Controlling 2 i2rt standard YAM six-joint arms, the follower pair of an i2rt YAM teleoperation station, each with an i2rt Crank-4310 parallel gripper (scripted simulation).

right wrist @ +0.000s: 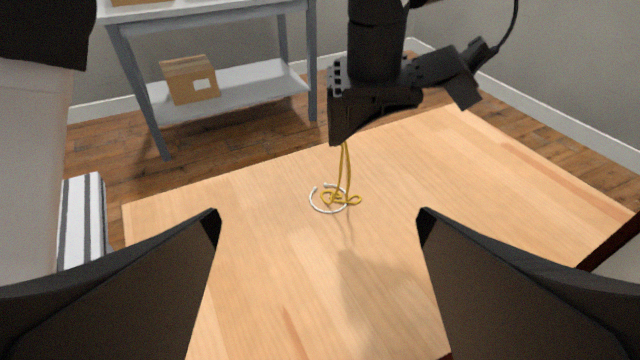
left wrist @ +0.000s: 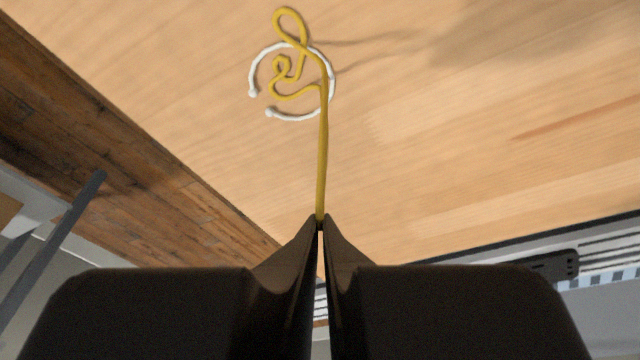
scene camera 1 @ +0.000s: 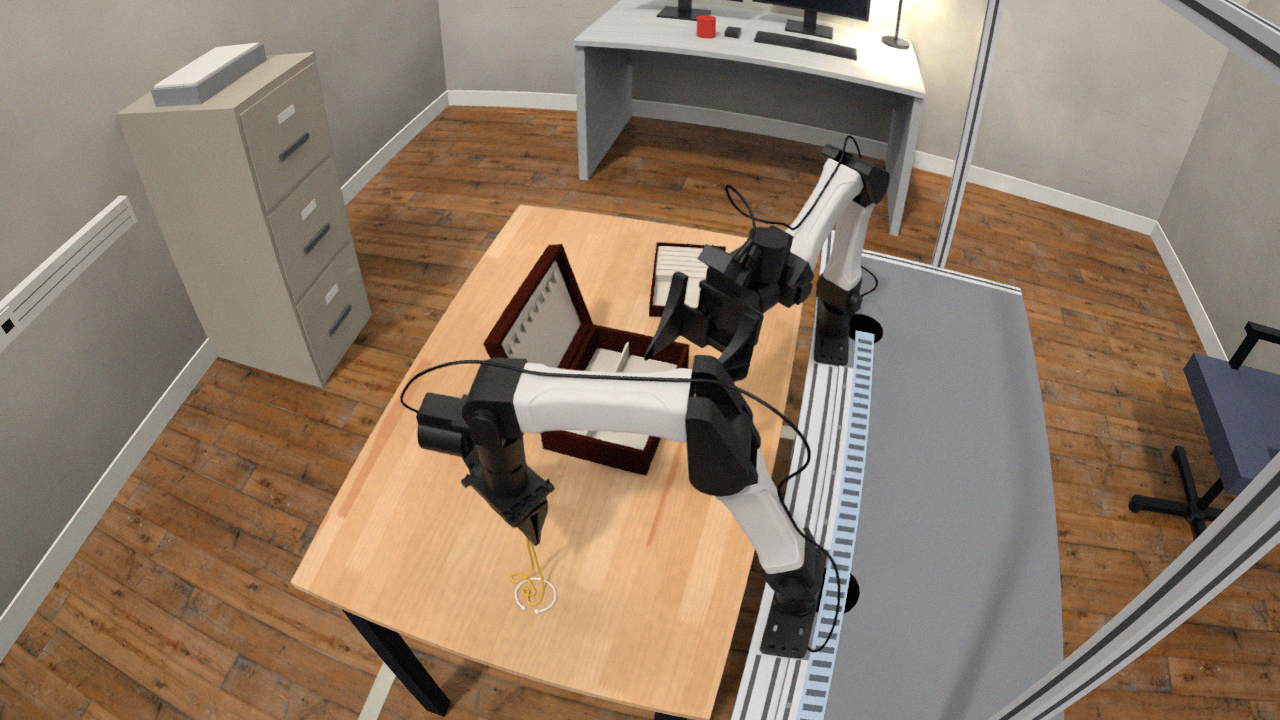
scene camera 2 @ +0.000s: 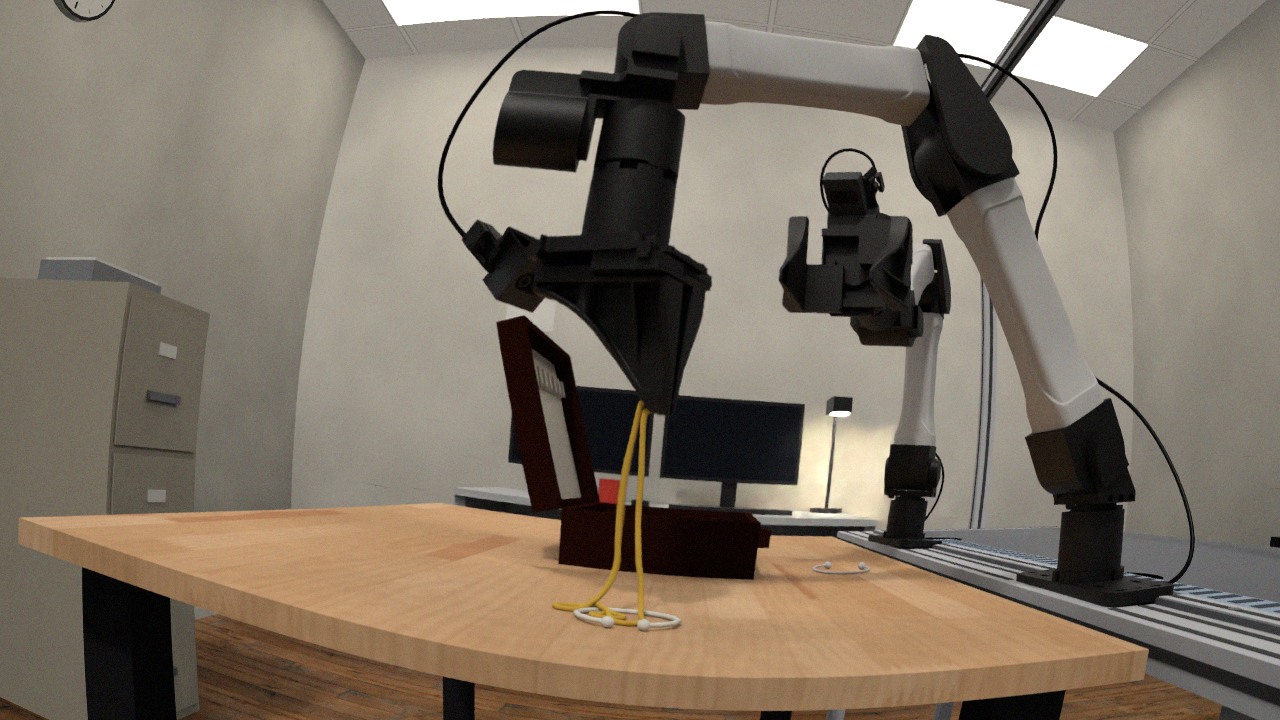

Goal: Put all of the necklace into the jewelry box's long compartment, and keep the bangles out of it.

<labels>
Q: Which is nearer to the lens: the jewelry box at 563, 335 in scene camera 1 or the separate tray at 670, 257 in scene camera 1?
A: The jewelry box.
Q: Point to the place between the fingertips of the right gripper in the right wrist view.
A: At 318, 212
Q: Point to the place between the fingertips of the left gripper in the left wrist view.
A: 320, 218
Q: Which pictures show the left gripper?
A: The right wrist view, the left wrist view, scene camera 1 and scene camera 2: all of them.
</labels>
